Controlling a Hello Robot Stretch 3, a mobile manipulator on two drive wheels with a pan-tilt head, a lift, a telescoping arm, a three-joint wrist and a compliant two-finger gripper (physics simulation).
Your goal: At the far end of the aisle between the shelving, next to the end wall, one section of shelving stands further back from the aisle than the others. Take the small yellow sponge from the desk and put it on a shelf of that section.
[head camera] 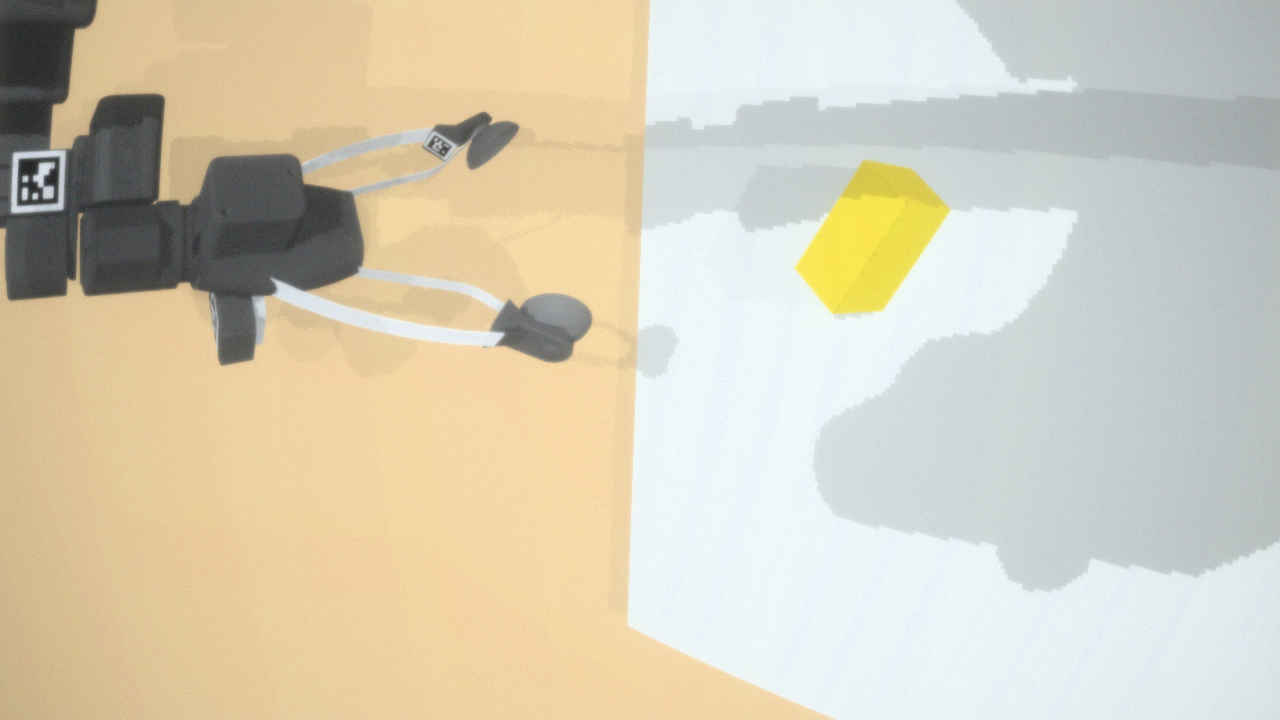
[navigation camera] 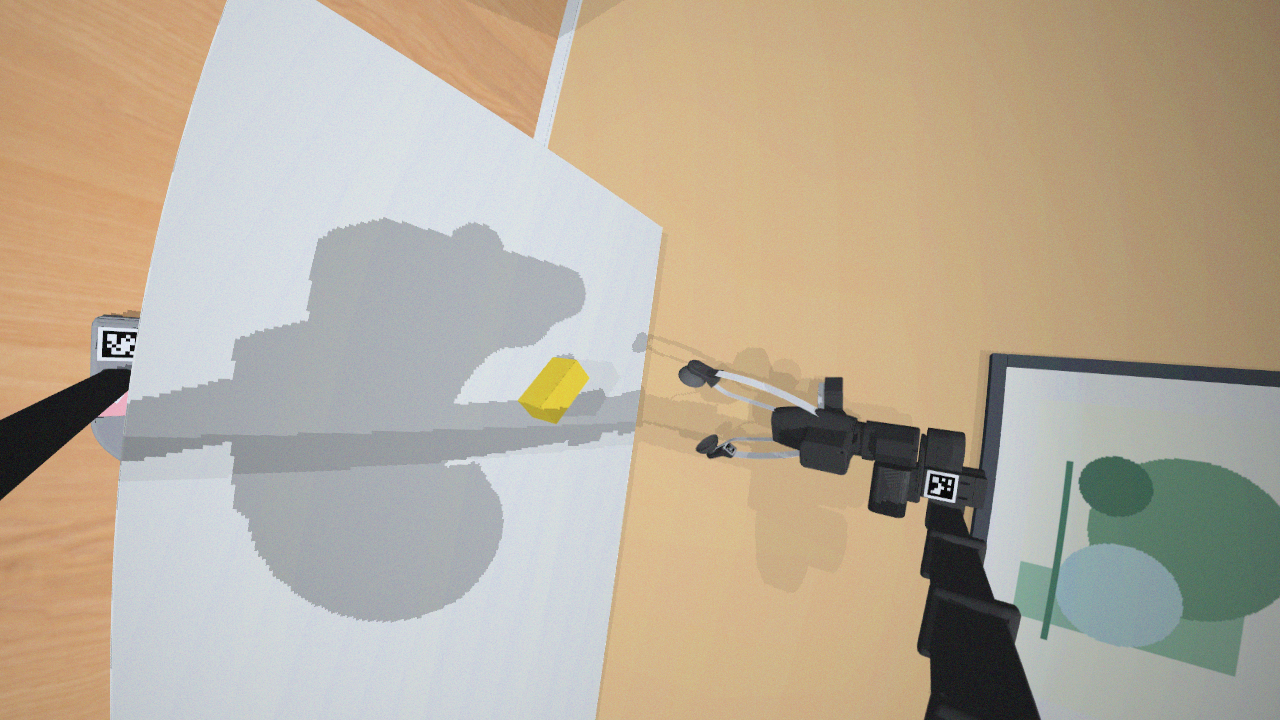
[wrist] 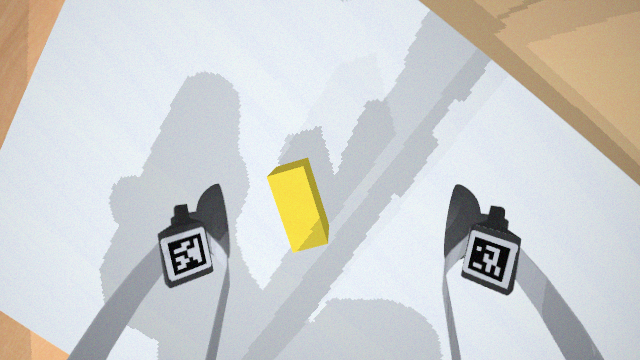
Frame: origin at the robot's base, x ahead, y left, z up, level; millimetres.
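Seen in the pictures: gripper, fingertip midpoint: (head camera: 547, 225) (navigation camera: 689, 409).
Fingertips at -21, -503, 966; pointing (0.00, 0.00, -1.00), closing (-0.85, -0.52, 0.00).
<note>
A point is followed by its place in that frame, as x, y, z.
The small yellow sponge (head camera: 872, 241) @[-12, -405, 782] (navigation camera: 553, 391) @[-14, -397, 782] (wrist: 297, 207) lies on the white desk (head camera: 716, 537) @[236, -617, 720] (navigation camera: 554, 582) @[-404, -478, 720] (wrist: 75, 75), near the edge by the wall. My gripper (head camera: 523, 234) @[-21, -503, 966] (navigation camera: 699, 409) @[-21, -503, 966] (wrist: 335, 210) @[-21, -503, 966] is open and empty. In the head and navigation views its fingertips appear off to the wall side of the sponge. In the wrist view the sponge shows between the fingertips, nearer the left one, with its long side running roughly along the fingers, slightly tilted. The fingers are apart from the sponge. The shelving does not show in any view.
A tan wall (head camera: 358, 537) @[227, -787, 987] (navigation camera: 850, 179) @[435, -810, 1122] runs along the desk's edge. A framed picture (navigation camera: 995, 402) @[27, -740, 1366] hangs on it beside my arm (navigation camera: 975, 644) @[-85, -263, 1296]. Wooden floor (navigation camera: 53, 179) @[302, 261, 0] shows past the desk, with part of my base (navigation camera: 105, 362) @[-35, 150, 160] at the desk's near edge.
</note>
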